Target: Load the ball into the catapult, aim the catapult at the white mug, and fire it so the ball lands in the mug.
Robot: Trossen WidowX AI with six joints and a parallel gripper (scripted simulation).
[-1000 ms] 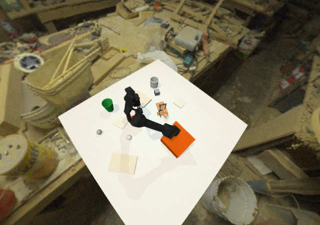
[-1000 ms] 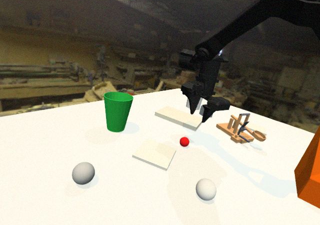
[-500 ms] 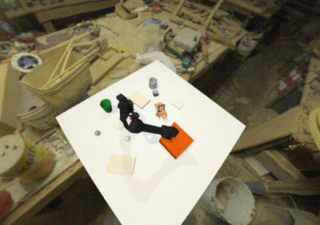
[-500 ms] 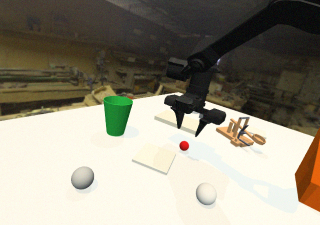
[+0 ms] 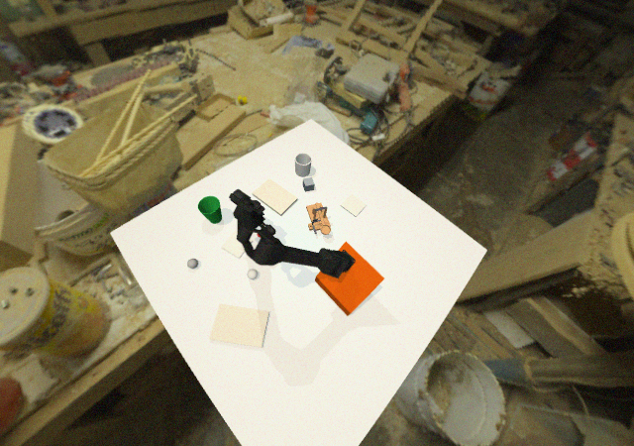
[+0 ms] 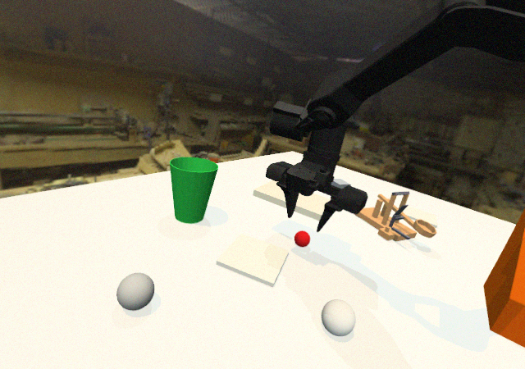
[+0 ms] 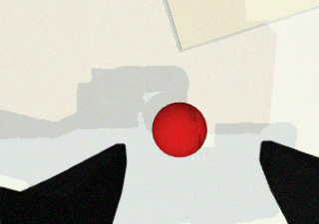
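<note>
Right now the red ball is 3 cm below my gripper tip. The rest, counted from my gripper tip: green cup: 21 cm ahead, 10 cm to the left, 2 cm below; white ball: 13 cm behind, 14 cm to the left, 3 cm below; grey ball: 7 cm ahead, 30 cm to the left, 3 cm below.
</note>
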